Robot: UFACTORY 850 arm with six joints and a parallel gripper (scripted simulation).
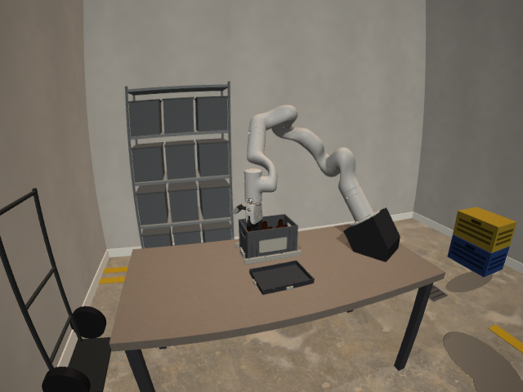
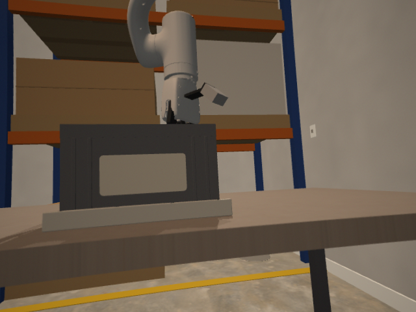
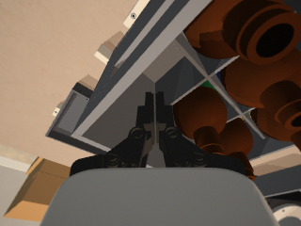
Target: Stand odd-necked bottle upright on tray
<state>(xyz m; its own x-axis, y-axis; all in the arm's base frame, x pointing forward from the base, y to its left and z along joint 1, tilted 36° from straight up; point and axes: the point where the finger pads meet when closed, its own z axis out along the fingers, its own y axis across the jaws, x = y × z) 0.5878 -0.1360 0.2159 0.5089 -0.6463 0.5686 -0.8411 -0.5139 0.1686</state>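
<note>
My gripper is now 200 mm past the bottle, 70 mm above it and 40 mm to the left of it. Round my hand: black tray (250 mm to the left, 150 mm below); dark grey crate (100 mm behind, 70 mm below, 20 mm to the right).
</note>
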